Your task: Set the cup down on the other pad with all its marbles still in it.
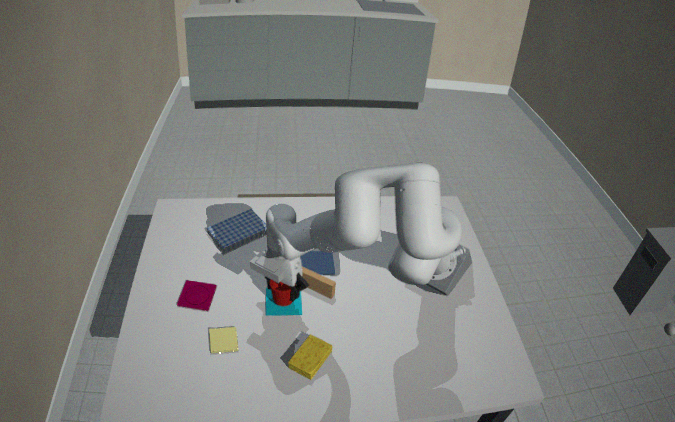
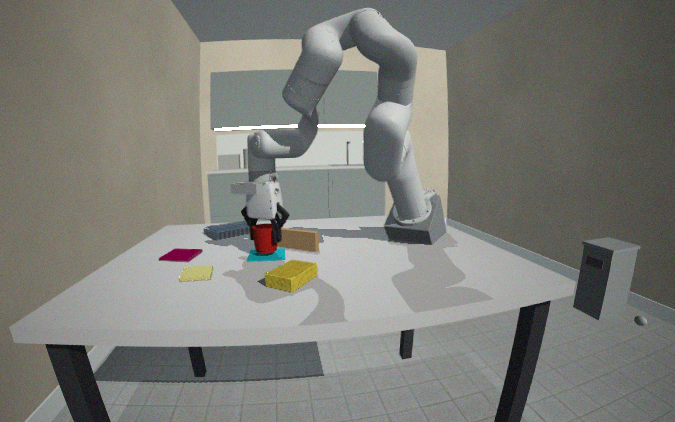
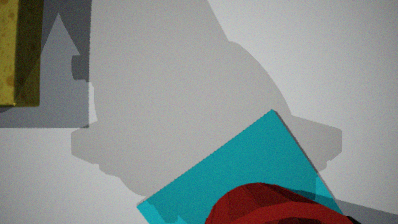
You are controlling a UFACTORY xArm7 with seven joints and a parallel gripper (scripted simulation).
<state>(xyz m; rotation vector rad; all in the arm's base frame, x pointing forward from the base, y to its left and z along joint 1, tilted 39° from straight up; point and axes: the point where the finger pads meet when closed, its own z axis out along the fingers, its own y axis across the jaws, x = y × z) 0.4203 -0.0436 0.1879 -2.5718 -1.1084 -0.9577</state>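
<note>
Now: hand 80 mm to the left of the wooden rail, 60 mm past it and 40 mm above it. Round my hand: green marble 30 mm below, 20 mm ahead, 10 mm to the left; blue marble 30 mm below, 10 mm to the left, 10 mm ahead; red cup 20 mm below.
</note>
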